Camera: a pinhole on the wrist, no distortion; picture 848 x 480 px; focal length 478.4 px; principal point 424.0 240.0 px. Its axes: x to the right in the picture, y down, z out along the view. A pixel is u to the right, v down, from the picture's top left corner.
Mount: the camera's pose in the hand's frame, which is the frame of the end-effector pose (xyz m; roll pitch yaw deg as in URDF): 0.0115 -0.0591 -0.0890 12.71 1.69 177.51
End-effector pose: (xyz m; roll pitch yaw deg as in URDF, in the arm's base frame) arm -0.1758 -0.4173 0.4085 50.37 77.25 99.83
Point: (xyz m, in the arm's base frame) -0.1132 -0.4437 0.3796
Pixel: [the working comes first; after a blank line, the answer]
In the camera's frame: -0.0121 0.0325 0.1011

367 394
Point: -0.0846 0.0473 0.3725
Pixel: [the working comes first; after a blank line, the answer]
In the camera's frame: -0.1234 -0.1684 0.5361

314 90
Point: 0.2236 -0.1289 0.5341
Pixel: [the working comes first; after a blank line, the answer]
In the camera's frame: 0.0673 0.1709 0.5604

481 386
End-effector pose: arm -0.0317 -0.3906 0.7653 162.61 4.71 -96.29
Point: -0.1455 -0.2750 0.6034
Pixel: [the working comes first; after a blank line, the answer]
In the camera's frame: 0.0972 -0.0567 0.3117

573 153
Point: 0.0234 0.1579 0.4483
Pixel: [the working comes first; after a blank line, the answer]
In the camera's frame: 0.5194 0.1645 0.4250

outside the picture
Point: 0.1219 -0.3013 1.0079
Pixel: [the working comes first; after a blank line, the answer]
In the camera's frame: 0.1413 -0.0247 -0.1708

behind the camera
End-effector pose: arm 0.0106 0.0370 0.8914 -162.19 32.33 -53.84
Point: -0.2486 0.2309 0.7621
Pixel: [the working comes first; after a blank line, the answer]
In the camera's frame: 0.2042 -0.1468 0.3691

689 50
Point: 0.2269 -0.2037 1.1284
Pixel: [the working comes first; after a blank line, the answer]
In the camera's frame: -0.1298 0.0209 -0.2708

behind the camera
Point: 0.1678 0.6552 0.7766
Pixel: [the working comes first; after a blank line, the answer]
In the camera's frame: 0.2636 0.4376 0.4617

outside the picture
